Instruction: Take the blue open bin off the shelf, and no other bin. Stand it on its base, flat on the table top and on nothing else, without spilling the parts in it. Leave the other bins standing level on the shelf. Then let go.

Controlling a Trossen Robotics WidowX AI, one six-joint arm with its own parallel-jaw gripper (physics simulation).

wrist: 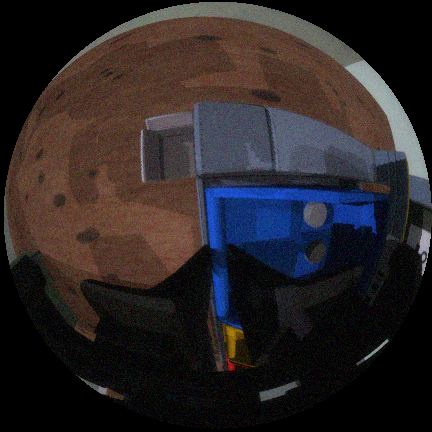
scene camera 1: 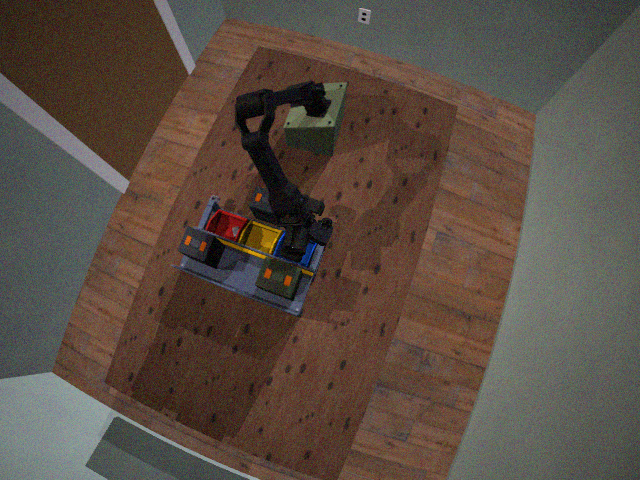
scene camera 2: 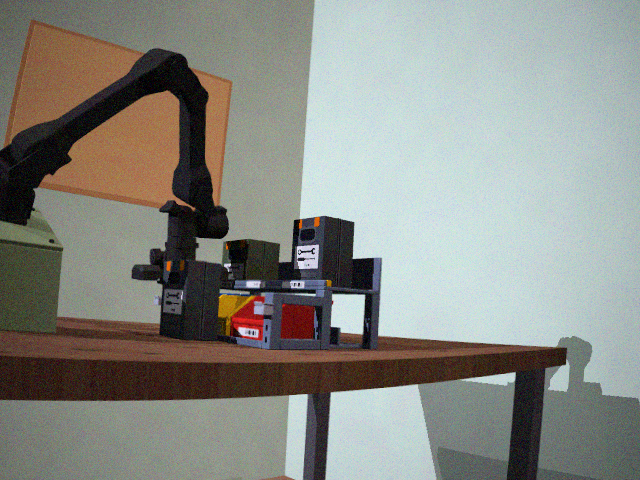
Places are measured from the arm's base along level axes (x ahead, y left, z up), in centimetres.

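Pixels of known places: gripper, between the fingertips: (wrist: 218, 249); arm's base, origin of its link: (scene camera 1: 319, 108) (scene camera 2: 5, 215).
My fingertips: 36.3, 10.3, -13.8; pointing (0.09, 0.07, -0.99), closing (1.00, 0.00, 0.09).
For each thing: its top centre in the pictures, then the offset to it from my fingertips, as dx, dy, dz. Level surfaces: height alone.
- blue open bin, centre of its top: (wrist: 342, 285) (scene camera 1: 292, 253) +6.3, -0.8, +5.6
- yellow bin, centre of its top: (wrist: 296, 352) (scene camera 2: 245, 295) (scene camera 1: 256, 242) +7.5, -11.9, +5.0
- red bin, centre of its top: (scene camera 2: 282, 297) (scene camera 1: 222, 230) +8.2, -23.1, +5.0
- dark case, centre of its top: (scene camera 2: 192, 261) (scene camera 1: 266, 199) -4.3, -13.3, +10.1
- table, height of its surface: dz -3.1
The blue open bin (scene camera 1: 309, 253) (wrist: 270, 220) stands in the end bay of the grey shelf (scene camera 1: 240, 267) (scene camera 2: 376, 271) (wrist: 232, 140). Two round grey parts (wrist: 315, 214) (wrist: 316, 251) lie in it. My gripper (wrist: 218, 249) is shut on its front wall, one finger outside and one inside; the bin's base is hidden. In scene camera 2 the fingertips are hidden behind a dark case. The yellow bin (scene camera 1: 262, 237) (scene camera 2: 227, 310) (wrist: 235, 345) stands beside the blue one, and the red bin (scene camera 1: 224, 224) (scene camera 2: 248, 325) stands beyond it.
Two dark cases (scene camera 1: 199, 246) (scene camera 1: 279, 279) (scene camera 2: 336, 253) (scene camera 2: 261, 258) stand on the shelf's upper board. Another dark case (scene camera 1: 260, 205) (scene camera 2: 193, 302) stands on the table (scene camera 1: 330, 361) (scene camera 2: 423, 351) in front of the shelf, close to the arm. The arm's green base block (scene camera 1: 310, 138) (scene camera 2: 31, 284) stands farther off.
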